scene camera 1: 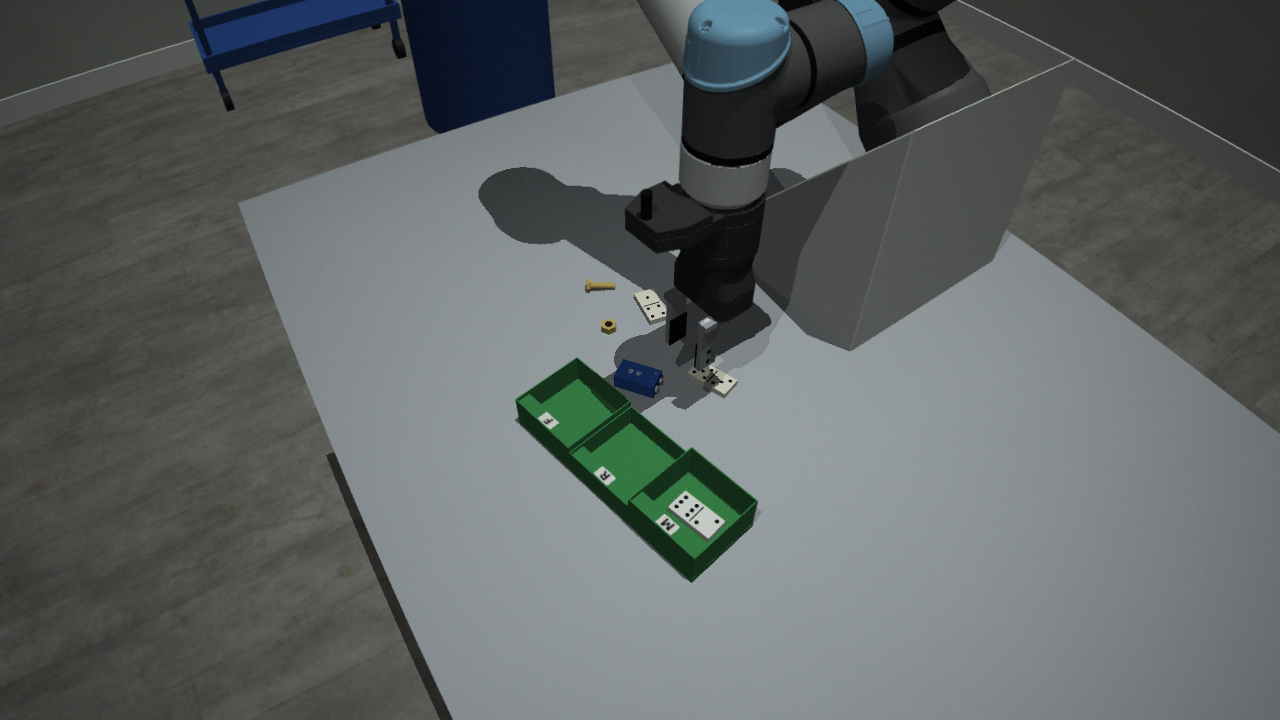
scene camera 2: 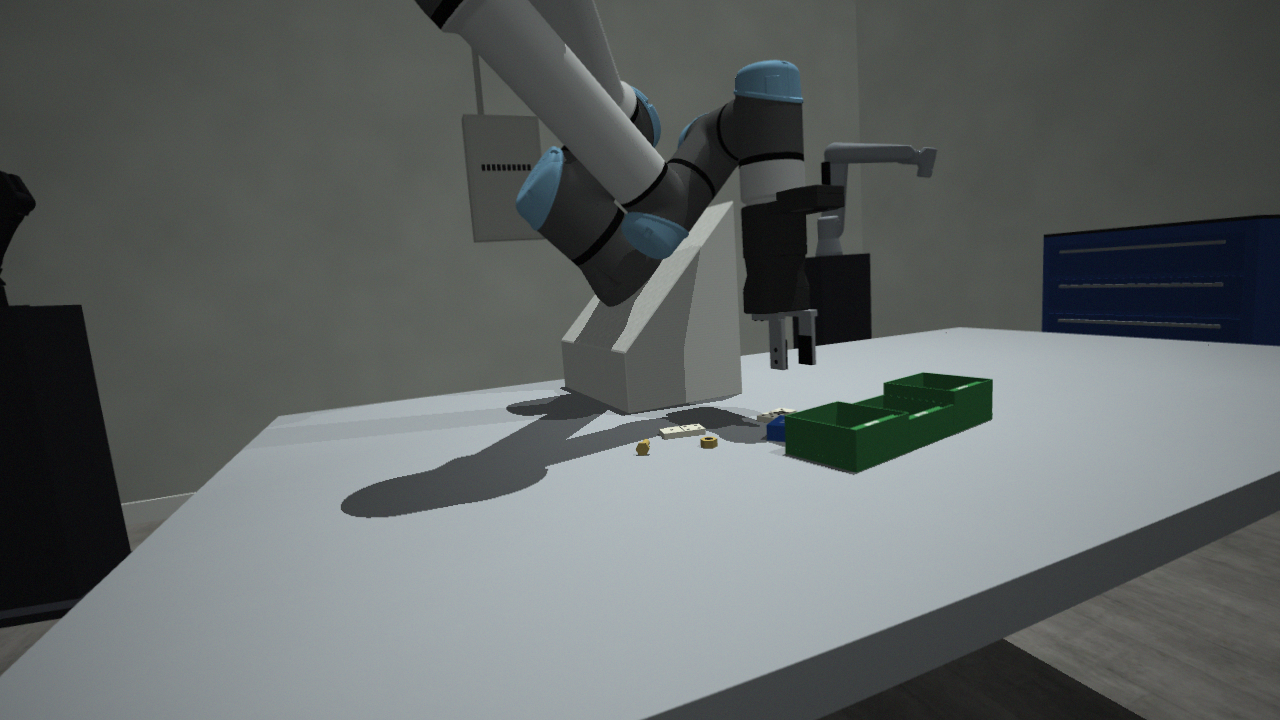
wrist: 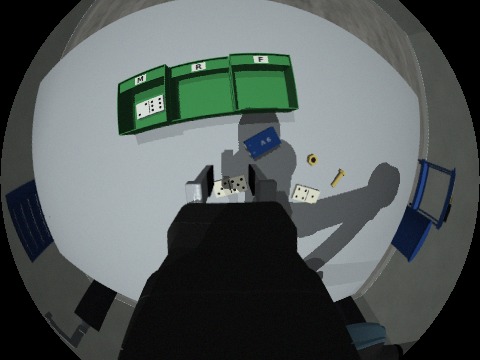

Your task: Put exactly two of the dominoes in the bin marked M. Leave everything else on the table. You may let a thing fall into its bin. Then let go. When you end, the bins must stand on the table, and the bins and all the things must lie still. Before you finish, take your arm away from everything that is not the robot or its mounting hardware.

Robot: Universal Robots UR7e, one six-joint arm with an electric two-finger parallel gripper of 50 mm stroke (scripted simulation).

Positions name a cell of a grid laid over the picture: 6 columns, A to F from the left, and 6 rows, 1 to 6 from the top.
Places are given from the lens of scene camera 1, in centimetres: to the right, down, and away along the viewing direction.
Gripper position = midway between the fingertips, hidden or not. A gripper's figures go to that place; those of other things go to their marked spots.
my gripper (scene camera 1: D3): 5, -1, 77
blue battery (scene camera 1: C4): -1, 2, 82
